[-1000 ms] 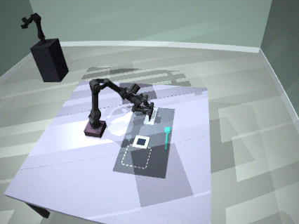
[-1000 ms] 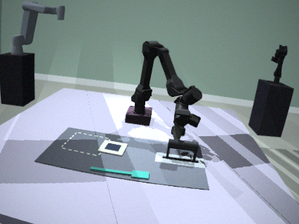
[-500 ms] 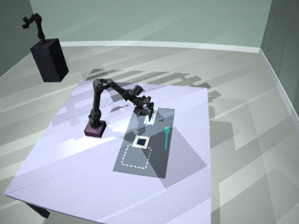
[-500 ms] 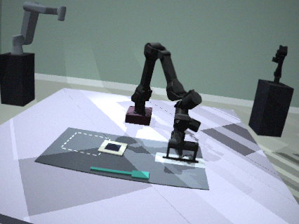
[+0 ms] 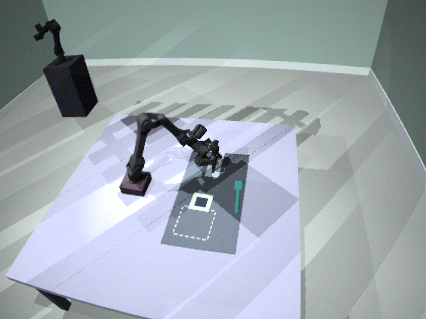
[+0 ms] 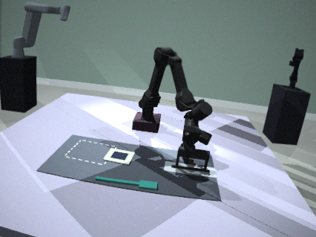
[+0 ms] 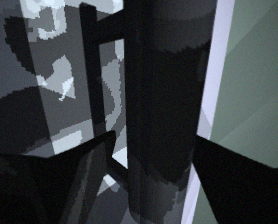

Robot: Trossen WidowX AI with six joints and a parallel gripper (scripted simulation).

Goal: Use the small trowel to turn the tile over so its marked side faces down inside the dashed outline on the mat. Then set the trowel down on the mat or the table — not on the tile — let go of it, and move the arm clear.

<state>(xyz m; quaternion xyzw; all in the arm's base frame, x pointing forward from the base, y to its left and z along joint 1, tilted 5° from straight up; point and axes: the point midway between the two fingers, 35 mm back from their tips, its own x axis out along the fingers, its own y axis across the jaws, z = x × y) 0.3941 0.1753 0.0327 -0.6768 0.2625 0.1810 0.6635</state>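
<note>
Now: the trowel 20 mm behind my gripper tip and 10 mm below it. Round my gripper tip: tile (60 mm behind, 260 mm to the right, 40 mm below); dark mat (20 mm behind, 200 mm to the right, 70 mm below); teal flat tool (120 mm ahead, 190 mm to the right, 40 mm below).
</note>
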